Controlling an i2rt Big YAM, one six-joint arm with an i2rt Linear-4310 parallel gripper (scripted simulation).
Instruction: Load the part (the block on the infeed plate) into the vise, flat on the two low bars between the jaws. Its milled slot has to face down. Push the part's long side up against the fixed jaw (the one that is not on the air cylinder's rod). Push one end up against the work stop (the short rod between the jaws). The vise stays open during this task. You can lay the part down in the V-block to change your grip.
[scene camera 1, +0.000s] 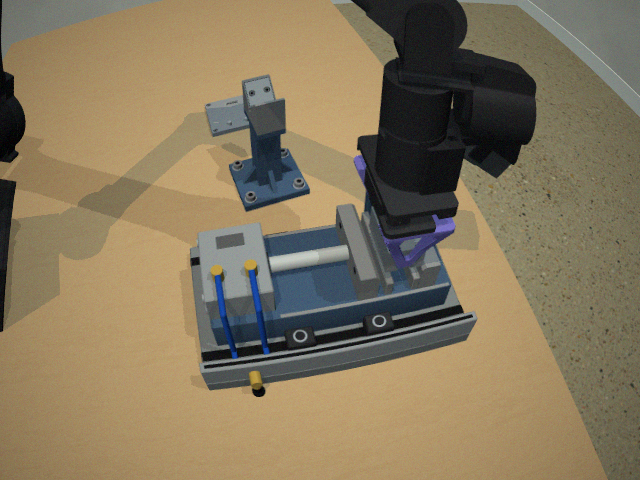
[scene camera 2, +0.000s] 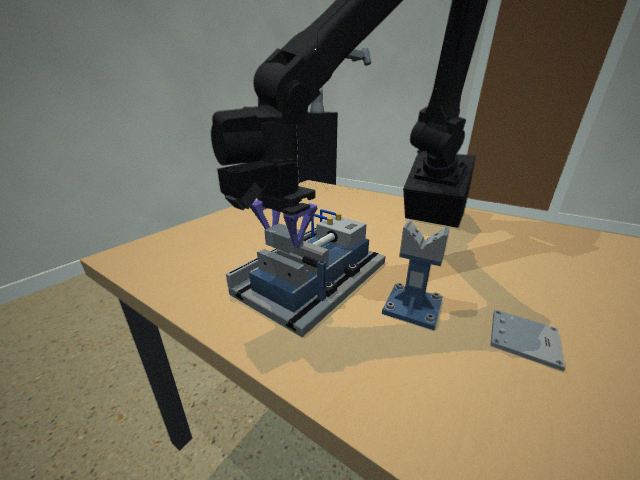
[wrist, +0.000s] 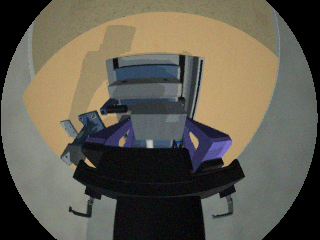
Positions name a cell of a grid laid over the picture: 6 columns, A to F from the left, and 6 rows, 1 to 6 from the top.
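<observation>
There's my gripper (scene camera 1: D4), together with a cylinder rod (scene camera 1: D4), an air cylinder block (scene camera 1: C4) and a v-block stand (scene camera 1: C2). My gripper (scene camera 2: C4) is visible again with a fixed jaw (scene camera 2: C4), and you'd also get the air cylinder block (scene camera 2: D3) and an infeed plate (scene camera 2: E5). As for the wrist view, that has a grey part (wrist: C4), plus the fixed jaw (wrist: C3) and my gripper (wrist: C3).
</observation>
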